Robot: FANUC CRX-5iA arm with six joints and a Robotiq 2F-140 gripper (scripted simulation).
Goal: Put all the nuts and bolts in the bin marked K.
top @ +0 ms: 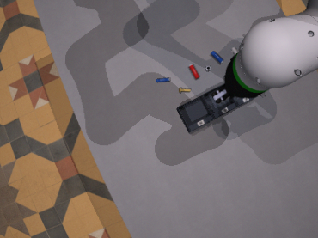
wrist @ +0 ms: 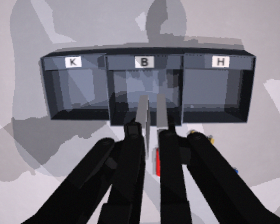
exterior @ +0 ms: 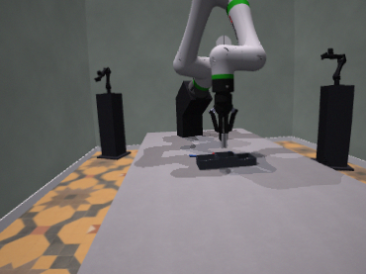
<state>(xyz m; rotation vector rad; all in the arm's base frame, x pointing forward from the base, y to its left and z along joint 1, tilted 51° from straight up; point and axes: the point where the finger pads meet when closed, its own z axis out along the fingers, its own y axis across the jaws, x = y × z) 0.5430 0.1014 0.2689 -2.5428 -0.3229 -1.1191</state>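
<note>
Right now the yellow bolt is 100 mm to the right of my hand, 100 mm below it and 50 mm behind it. From my hand the other things lie so: red cylinder (110 mm behind, 100 mm below, 60 mm to the right); dark tray (90 mm below, 10 mm to the left); grey nut (120 mm behind, 100 mm below, 10 mm to the right).
</note>
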